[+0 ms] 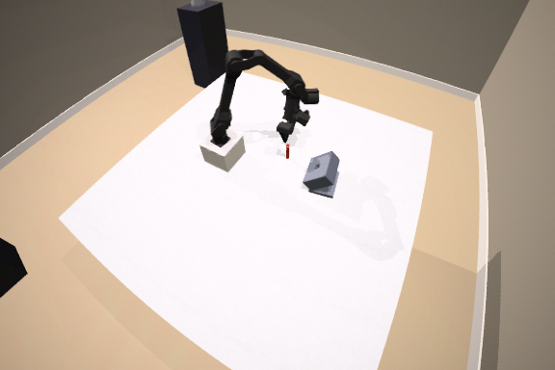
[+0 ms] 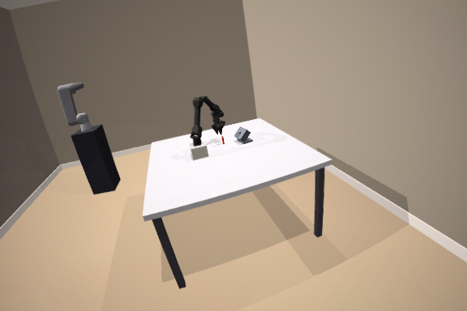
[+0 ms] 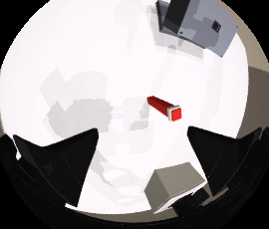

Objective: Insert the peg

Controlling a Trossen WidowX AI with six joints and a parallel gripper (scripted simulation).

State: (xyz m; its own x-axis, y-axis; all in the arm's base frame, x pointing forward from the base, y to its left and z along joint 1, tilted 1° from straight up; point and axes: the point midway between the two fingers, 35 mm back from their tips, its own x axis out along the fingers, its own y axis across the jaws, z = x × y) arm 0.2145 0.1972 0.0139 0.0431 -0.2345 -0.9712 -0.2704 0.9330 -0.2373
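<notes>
Now: gripper tip 20 mm short of the red peg, 30 mm to the left of it and 30 mm above it. From my gripper tip the other things lie so: grey panel: 200 mm ahead, 70 mm to the right, 10 mm below.
</notes>
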